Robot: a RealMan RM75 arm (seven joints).
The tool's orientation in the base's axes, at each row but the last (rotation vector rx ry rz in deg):
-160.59 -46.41 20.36
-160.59 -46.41 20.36
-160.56 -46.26 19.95
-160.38 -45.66 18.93
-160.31 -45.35 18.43
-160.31 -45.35 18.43
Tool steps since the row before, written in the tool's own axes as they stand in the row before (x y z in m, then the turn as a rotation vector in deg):
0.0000 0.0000 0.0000 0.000 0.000 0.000
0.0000 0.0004 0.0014 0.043 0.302 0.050
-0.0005 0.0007 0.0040 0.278 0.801 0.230
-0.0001 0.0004 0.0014 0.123 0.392 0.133
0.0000 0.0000 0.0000 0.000 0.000 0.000
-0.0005 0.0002 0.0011 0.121 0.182 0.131
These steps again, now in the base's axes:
0.0000 0.0000 0.0000 0.000 0.000 0.000
-0.0002 -0.0002 -0.0014 0.171 -0.221 -0.133
-0.0012 -0.0003 -0.0039 0.561 -0.484 -0.472
-0.0003 -0.0002 -0.0014 0.258 -0.241 -0.249
0.0000 0.0000 0.0000 0.000 0.000 0.000
-0.0006 -0.0003 -0.0010 0.155 -0.068 -0.191

